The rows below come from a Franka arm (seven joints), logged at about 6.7 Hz.
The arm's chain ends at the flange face. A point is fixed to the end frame.
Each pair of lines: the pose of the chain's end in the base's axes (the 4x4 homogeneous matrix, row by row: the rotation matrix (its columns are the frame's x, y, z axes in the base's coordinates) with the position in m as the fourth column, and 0 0 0 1 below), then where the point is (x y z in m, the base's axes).
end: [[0.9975 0.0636 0.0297 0.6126], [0.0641 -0.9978 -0.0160 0.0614], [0.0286 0.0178 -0.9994 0.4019], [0 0 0 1]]
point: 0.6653 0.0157 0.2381
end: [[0.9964 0.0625 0.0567 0.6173], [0.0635 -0.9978 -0.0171 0.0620], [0.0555 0.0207 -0.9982 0.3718], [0 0 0 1]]
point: 0.6744 0.0161 0.2095
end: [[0.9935 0.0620 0.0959 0.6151], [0.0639 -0.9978 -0.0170 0.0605], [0.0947 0.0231 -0.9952 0.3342], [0 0 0 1]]
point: 0.6786 0.0147 0.1743
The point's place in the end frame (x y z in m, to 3 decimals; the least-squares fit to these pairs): 0.045 0.046 0.166
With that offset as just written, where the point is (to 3 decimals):
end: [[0.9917 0.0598 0.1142 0.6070], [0.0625 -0.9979 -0.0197 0.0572], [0.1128 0.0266 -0.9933 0.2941], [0 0 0 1]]
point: 0.673 0.011 0.136
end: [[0.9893 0.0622 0.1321 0.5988], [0.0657 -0.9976 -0.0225 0.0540], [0.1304 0.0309 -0.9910 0.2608], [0 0 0 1]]
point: 0.668 0.007 0.104
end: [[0.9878 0.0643 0.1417 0.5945], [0.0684 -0.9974 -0.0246 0.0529], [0.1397 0.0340 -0.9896 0.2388], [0 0 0 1]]
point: 0.665 0.006 0.082
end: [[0.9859 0.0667 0.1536 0.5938], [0.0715 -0.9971 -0.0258 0.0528], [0.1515 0.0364 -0.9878 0.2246], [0 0 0 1]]
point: 0.667 0.006 0.069
